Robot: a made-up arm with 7 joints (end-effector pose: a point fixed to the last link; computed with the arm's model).
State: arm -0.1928 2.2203 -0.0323 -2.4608 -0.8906 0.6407 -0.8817
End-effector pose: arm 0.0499 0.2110 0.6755 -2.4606 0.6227 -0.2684
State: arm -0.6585 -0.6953 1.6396 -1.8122 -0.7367 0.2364 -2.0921
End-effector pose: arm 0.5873 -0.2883 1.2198 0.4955 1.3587 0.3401
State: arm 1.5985 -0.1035 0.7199 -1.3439 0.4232 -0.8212 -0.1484
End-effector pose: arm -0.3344 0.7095 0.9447 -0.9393 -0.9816 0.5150
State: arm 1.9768 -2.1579 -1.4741 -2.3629 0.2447 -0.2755 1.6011
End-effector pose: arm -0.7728 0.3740 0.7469 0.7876 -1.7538 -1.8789
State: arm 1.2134 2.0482 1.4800 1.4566 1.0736 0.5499 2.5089
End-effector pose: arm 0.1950 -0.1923 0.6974 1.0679 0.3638 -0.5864
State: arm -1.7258 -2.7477 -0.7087 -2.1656 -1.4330 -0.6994 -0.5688
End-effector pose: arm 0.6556 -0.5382 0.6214 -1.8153 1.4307 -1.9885
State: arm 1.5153 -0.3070 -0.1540 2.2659 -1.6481 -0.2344 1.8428
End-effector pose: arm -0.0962 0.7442 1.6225 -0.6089 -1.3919 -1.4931
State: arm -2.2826 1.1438 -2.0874 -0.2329 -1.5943 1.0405 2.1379
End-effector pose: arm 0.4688 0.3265 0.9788 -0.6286 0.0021 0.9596
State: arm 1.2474 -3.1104 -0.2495 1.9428 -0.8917 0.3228 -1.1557
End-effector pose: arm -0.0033 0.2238 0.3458 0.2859 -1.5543 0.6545
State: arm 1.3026 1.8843 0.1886 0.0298 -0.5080 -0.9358 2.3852
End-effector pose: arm -0.5616 0.1479 0.5719 -1.3394 -2.1473 1.1959
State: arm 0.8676 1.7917 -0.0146 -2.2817 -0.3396 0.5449 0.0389
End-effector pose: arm -0.2045 -0.0168 1.1117 1.8688 -0.8883 -0.5336
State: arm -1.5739 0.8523 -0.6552 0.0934 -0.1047 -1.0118 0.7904
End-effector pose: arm 0.4566 0.4638 0.8939 -1.8630 -0.8278 -0.1470
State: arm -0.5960 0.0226 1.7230 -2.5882 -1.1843 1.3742 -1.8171
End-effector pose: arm 0.2567 0.0809 1.3482 -0.4829 1.6842 0.1684
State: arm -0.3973 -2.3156 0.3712 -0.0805 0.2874 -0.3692 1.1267
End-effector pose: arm 1.0890 0.3195 0.9264 1.2917 1.4597 0.7487
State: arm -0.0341 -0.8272 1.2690 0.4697 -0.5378 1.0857 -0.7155
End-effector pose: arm 0.7607 0.2712 1.0364 0.6192 1.8525 -1.7584
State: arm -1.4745 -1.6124 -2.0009 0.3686 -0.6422 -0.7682 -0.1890
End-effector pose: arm 0.0049 -0.6989 1.4154 1.4693 -0.6644 0.1186
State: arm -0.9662 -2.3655 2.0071 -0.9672 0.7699 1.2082 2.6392
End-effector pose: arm 0.5908 -0.3358 0.6730 1.8444 0.7644 -0.8838
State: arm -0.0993 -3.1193 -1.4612 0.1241 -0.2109 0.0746 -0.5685
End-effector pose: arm 0.7735 0.1282 0.5164 -1.8386 -2.4775 0.0411
